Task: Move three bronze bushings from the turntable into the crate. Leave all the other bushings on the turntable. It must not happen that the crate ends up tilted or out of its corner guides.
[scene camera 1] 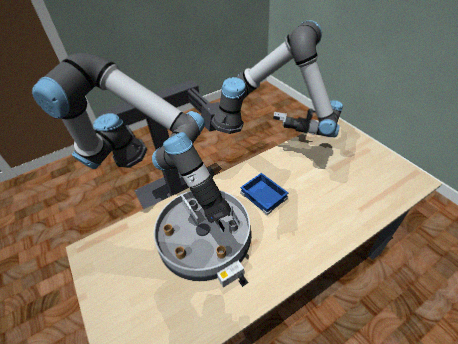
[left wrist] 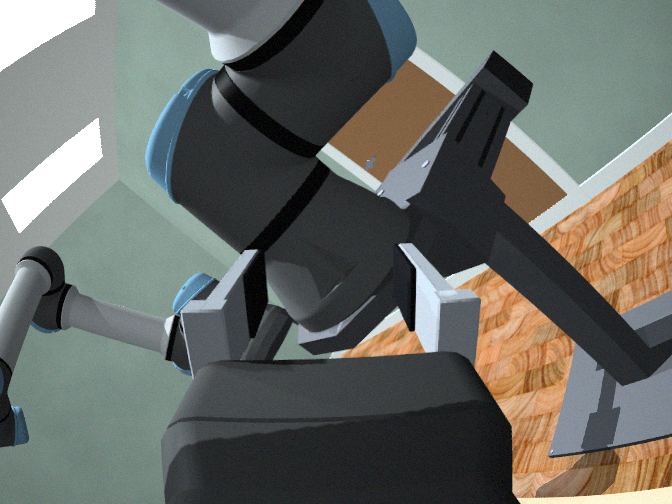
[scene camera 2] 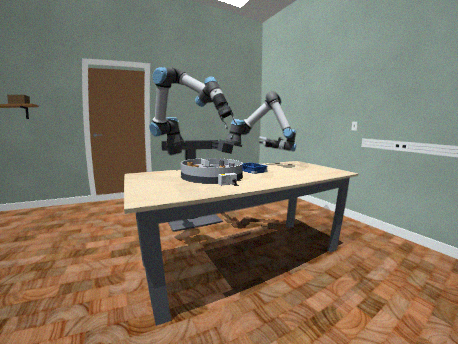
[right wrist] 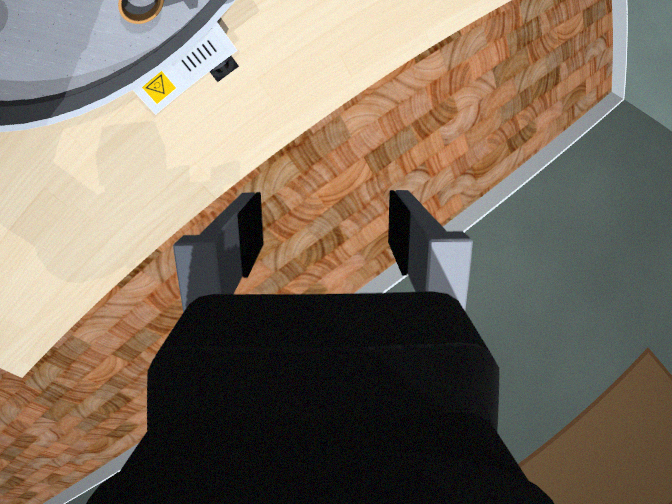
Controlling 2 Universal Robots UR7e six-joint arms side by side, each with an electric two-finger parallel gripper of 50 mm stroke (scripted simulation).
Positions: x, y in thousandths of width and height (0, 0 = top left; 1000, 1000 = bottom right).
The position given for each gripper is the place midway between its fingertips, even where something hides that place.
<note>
In view: the left gripper (left wrist: 490, 543), the right gripper (scene camera 1: 505, 661), a blue crate (scene camera 1: 575, 560) and a turntable (scene camera 1: 438, 702).
The right gripper also shows in the right wrist view (right wrist: 484, 432). The turntable is seen too in the right wrist view (right wrist: 84, 112). The left wrist view misses the blue crate: it is out of frame. The right wrist view misses the blue crate: it is out of frame.
</note>
